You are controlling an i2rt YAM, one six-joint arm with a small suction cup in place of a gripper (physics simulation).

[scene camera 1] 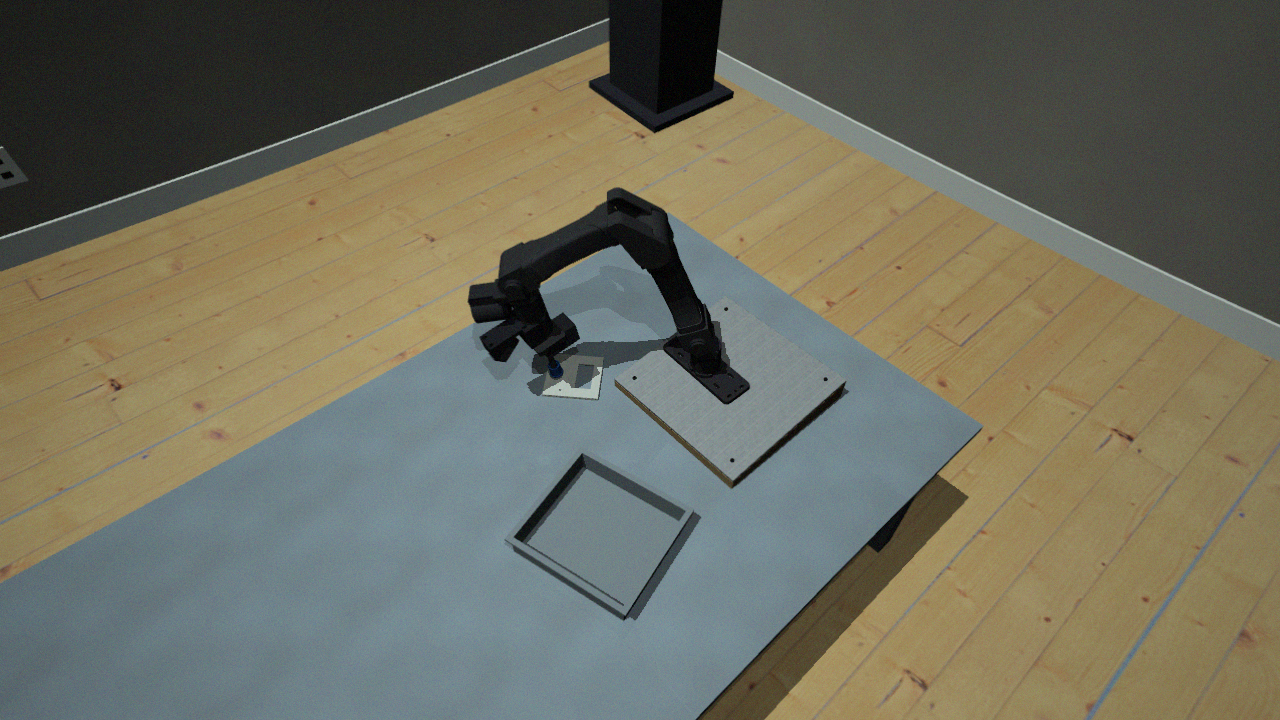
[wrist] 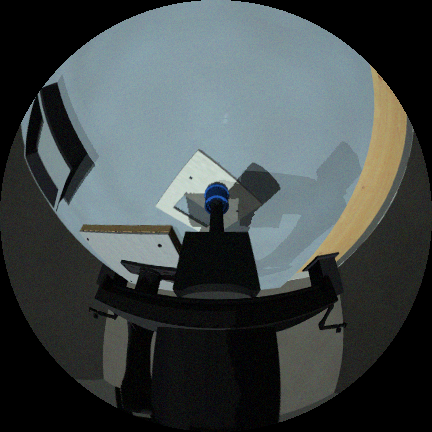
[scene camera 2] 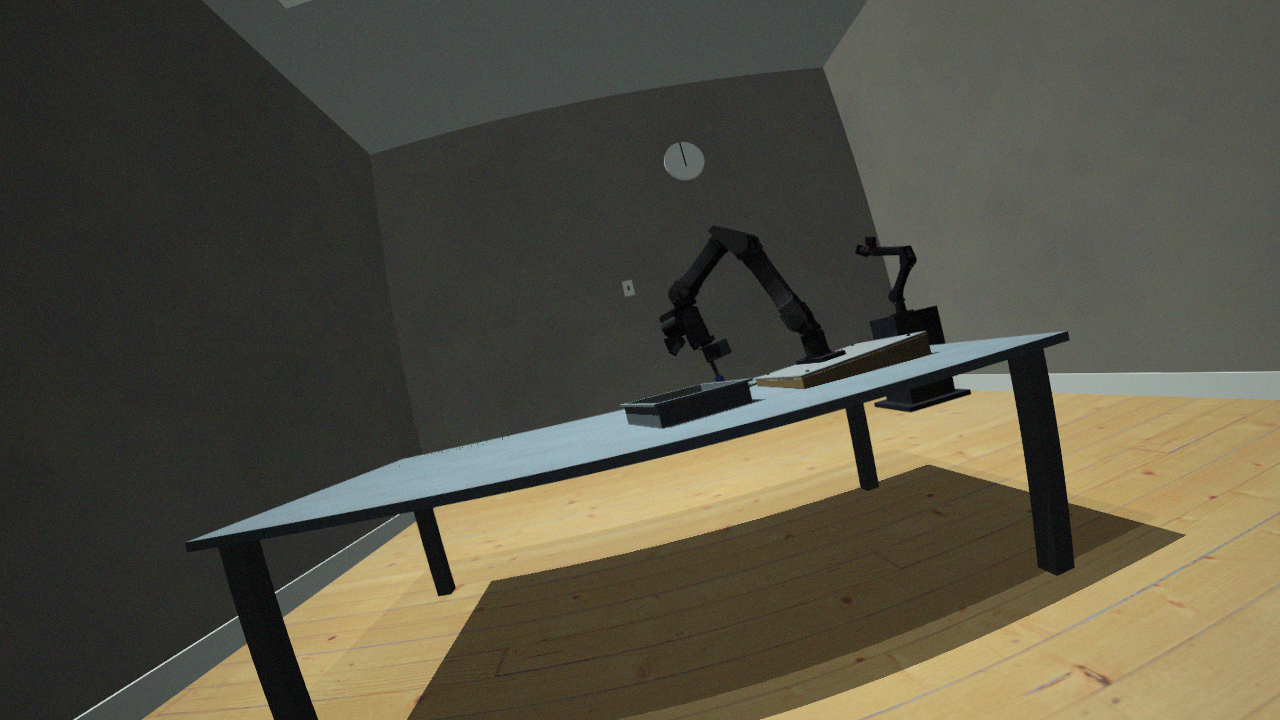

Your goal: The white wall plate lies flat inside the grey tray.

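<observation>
The white wall plate (scene camera 1: 580, 386) (wrist: 192, 176) lies flat on the blue-grey table (scene camera 1: 267, 537), just left of the arm's base board, partly in the arm's shadow. My gripper, a blue suction cup (scene camera 1: 556, 367) (scene camera 2: 716, 375) (wrist: 216, 197), is directly over the plate's middle, at or just above its surface; I cannot tell whether it touches. The suction is off and the plate is not lifted. The grey tray (scene camera 1: 566, 577) (scene camera 2: 685, 405) (wrist: 60, 116) stands empty nearer the front of the table, well apart from the plate. In scene camera 2 the tray hides the plate.
The arm is bolted to a grey board with a wooden edge (scene camera 1: 769, 393) (scene camera 2: 840, 362) (wrist: 120, 241), right beside the plate. A black pillar (scene camera 1: 662, 53) stands on the wooden floor beyond the table. The table's edge runs close behind the plate.
</observation>
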